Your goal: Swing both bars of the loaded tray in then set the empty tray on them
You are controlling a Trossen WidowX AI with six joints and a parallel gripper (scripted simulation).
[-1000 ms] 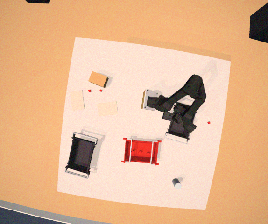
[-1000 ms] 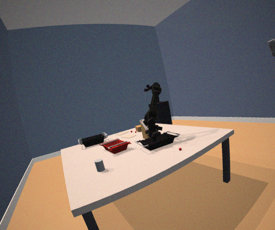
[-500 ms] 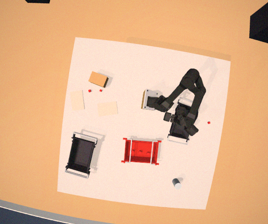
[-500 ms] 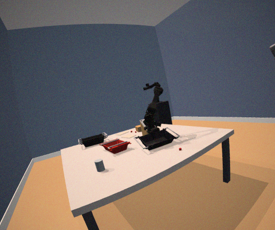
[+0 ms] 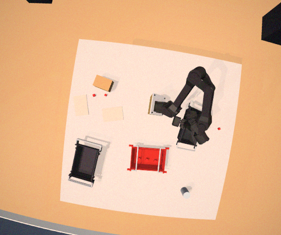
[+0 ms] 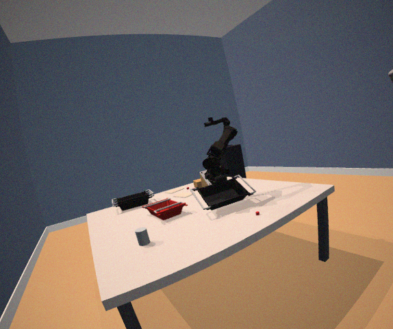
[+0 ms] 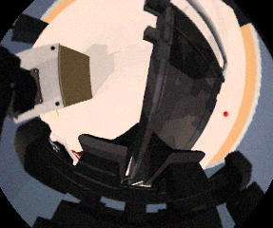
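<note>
The black tray is 10 mm ahead of my gripper tip and 70 mm to the left of it. Also, from my gripper tip: grey cylinder 520 mm ahead, 130 mm to the left, 50 mm below; tan box 200 mm behind, 590 mm to the right, 60 mm below.
</note>
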